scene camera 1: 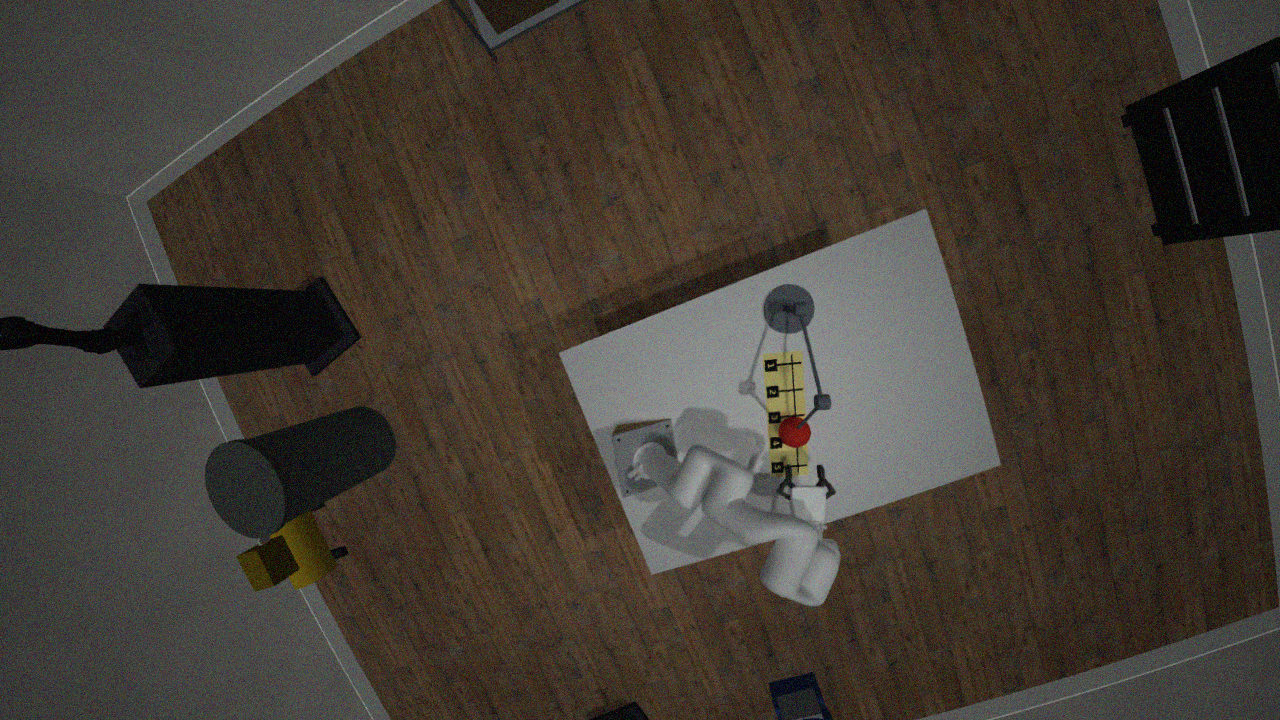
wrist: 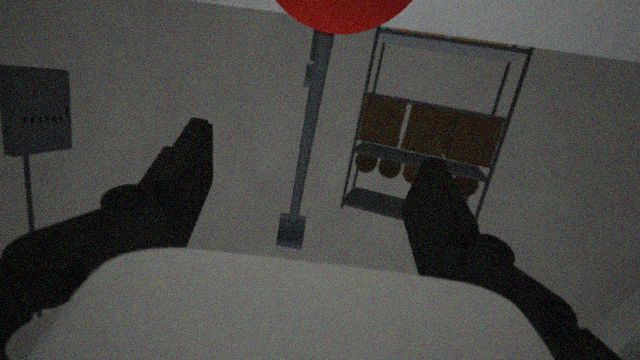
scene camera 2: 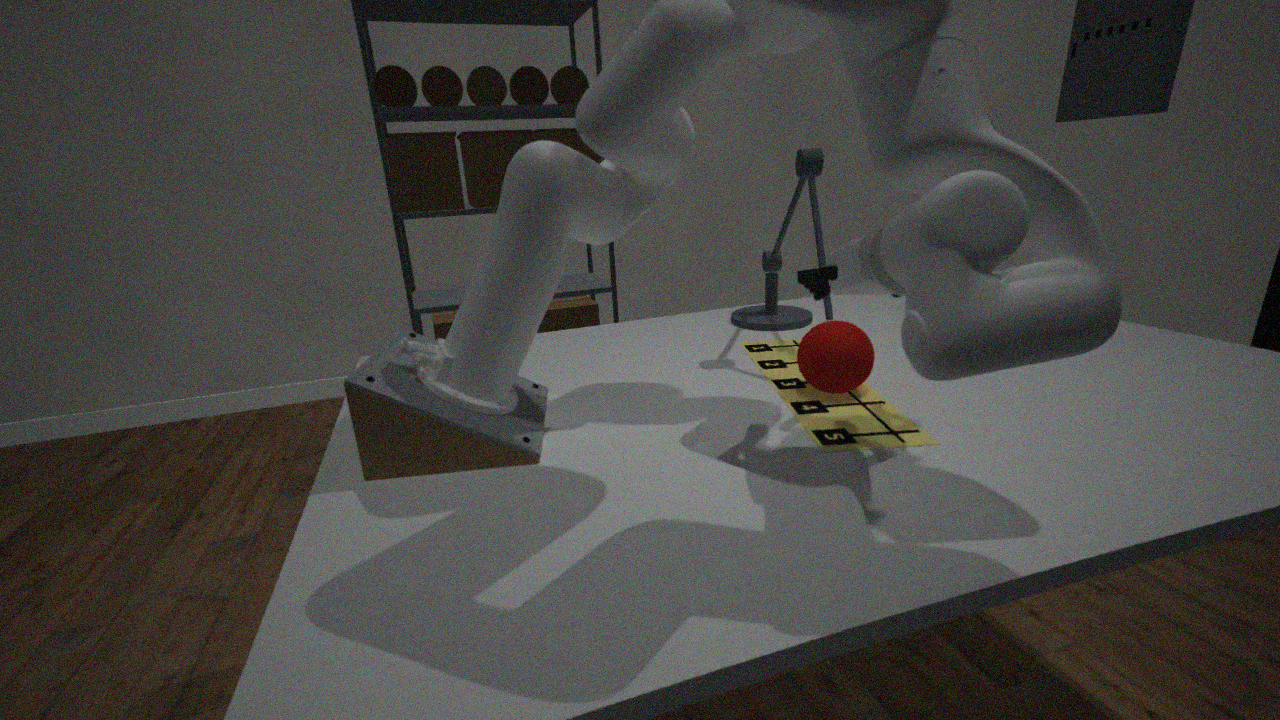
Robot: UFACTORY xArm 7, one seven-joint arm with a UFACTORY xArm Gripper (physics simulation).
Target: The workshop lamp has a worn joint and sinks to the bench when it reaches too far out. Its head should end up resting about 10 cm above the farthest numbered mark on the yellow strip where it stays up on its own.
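Where they show: gripper, fingertip midpoint: (scene camera 1: 804, 464) (wrist: 315, 167); arm's base, link origin: (scene camera 1: 649, 459) (scene camera 2: 468, 388).
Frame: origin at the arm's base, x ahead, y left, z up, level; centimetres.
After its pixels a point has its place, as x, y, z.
Observation:
The lamp's red ball head (scene camera 1: 794, 431) {45.5, -15.0, 3.4} (scene camera 2: 836, 356) {42.4, -20.4, 0.5} (wrist: 345, 12) {44.1, -18.9, 3.2} hangs above the yellow strip (scene camera 1: 783, 404) {47.9, -8.9, -6.1} (scene camera 2: 841, 417) {39.8, -24.0, -6.1}. From above it appears between marks 3 and 4, short of mark 5 (scene camera 1: 776, 466) {34.8, -26.8, -6.1} (scene camera 2: 834, 436) {35.0, -27.4, -6.1}. The grey lamp base (scene camera 1: 788, 308) {64.7, 18.5, -1.8} (scene camera 2: 771, 317) {63.7, 15.6, -4.9} stands beyond mark 1, and the elbow (scene camera 1: 822, 401) (scene camera 2: 809, 162) (wrist: 291, 231) is bent high. My gripper (scene camera 1: 804, 471) {42.3, -22.8, 10.0} (scene camera 2: 857, 291) {42.3, -22.8, 10.0} (wrist: 315, 167) {42.3, -22.8, 10.0} is open and empty. It points toward the lamp from the mark 5 side. The lower rod shows between the fingers in the wrist view, beyond them. One finger is mostly hidden in scene camera 2.
The white bench (scene camera 1: 886, 295) {94.3, 4.4, -6.2} (scene camera 2: 626, 555) {3.8, -33.2, -6.2} carries the arm's wedge-shaped mount (scene camera 1: 626, 438) {-1.5, 11.1, 3.3} (scene camera 2: 438, 443) {-5.9, -8.5, -2.5} at one side. The arm's shadow falls across the bench and near mark 5. A shelf rack (scene camera 2: 496, 112) stands by the wall behind.

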